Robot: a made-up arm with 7 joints.
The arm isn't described. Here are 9 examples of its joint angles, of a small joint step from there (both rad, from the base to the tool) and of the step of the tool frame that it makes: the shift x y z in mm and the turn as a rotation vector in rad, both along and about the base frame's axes.
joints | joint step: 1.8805 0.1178 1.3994 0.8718 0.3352 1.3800 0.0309 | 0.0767 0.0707 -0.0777 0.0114 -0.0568 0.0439 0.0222
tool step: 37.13 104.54 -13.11 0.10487 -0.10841 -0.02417
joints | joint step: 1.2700 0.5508 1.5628 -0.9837 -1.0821 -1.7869 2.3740 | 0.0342 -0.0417 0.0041 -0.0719 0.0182 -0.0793 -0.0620
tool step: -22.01 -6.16 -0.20 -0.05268 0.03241 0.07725
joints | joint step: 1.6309 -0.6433 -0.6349 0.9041 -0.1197 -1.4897 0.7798 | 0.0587 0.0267 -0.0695 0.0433 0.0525 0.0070 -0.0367
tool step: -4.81 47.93 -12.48 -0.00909 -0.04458 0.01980
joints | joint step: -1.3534 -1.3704 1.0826 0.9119 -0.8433 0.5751 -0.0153 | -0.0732 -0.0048 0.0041 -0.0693 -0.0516 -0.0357 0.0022
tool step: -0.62 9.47 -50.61 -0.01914 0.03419 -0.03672
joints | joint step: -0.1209 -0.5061 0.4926 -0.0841 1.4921 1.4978 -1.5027 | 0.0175 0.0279 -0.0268 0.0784 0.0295 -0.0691 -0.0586
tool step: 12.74 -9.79 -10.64 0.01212 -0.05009 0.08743
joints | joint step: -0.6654 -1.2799 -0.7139 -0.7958 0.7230 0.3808 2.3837 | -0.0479 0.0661 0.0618 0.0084 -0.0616 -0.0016 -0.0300
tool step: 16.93 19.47 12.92 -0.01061 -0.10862 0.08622
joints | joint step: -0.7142 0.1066 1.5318 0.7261 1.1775 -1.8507 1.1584 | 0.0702 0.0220 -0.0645 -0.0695 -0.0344 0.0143 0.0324
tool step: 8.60 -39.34 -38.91 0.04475 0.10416 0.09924
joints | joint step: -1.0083 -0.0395 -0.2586 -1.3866 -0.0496 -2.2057 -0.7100 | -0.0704 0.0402 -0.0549 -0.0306 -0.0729 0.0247 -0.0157
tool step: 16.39 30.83 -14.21 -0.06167 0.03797 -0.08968
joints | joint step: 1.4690 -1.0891 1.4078 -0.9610 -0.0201 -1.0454 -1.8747 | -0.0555 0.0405 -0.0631 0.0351 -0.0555 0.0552 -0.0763
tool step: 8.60 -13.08 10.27 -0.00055 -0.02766 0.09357
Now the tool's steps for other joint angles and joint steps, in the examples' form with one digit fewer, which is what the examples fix.
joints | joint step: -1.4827 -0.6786 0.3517 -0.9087 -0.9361 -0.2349 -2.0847 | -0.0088 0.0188 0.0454 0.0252 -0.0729 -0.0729 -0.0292
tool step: -27.0 -1.6 5.6 0.0079 -0.0567 0.1568
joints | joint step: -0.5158 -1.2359 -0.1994 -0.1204 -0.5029 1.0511 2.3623 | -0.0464 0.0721 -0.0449 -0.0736 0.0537 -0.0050 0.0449
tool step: -15.3 -0.8 -6.2 -0.0417 0.0759 -0.0661
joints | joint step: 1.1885 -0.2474 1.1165 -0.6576 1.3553 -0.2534 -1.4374 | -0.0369 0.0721 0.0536 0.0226 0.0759 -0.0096 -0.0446
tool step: -7.4 10.2 -11.3 -0.0230 -0.0092 -0.0271
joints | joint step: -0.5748 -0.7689 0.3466 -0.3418 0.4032 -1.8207 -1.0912 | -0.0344 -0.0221 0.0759 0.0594 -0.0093 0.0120 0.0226
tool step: -1.1 23.0 -2.1 -0.0492 -0.0973 0.0791
